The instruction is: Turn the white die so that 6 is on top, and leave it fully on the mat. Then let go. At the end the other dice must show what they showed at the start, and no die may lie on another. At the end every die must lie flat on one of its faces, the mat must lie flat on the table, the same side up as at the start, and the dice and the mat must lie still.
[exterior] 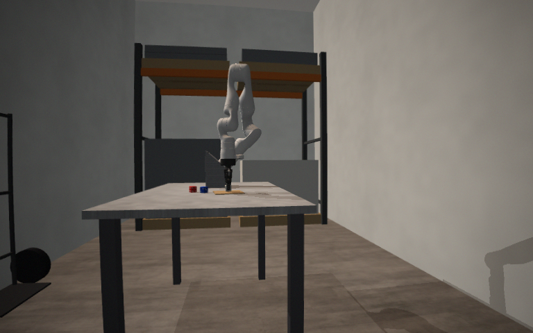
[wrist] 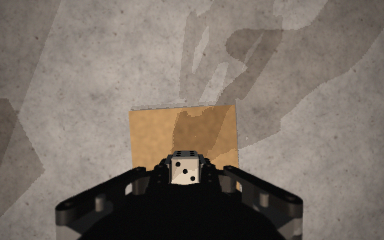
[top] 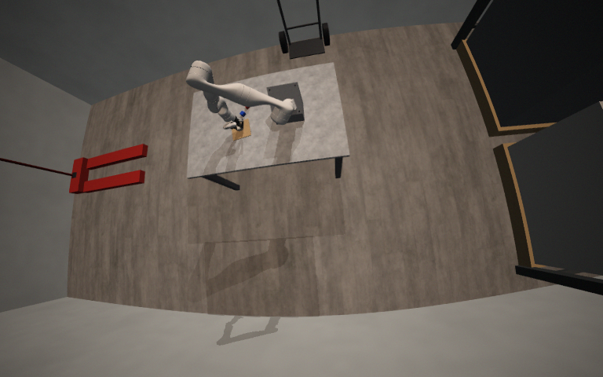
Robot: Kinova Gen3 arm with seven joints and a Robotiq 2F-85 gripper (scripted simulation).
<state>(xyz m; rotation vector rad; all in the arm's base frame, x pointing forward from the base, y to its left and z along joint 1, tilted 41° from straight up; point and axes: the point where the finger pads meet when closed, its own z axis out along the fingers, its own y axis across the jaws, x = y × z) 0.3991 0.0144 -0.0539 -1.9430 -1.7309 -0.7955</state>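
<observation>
My gripper is now 1 cm above the white die. Also, from my hand: tan mat 3 cm below; red die 17 cm to the right, 8 cm behind, 1 cm below; blue die 12 cm to the right, 4 cm behind, 1 cm below.
</observation>
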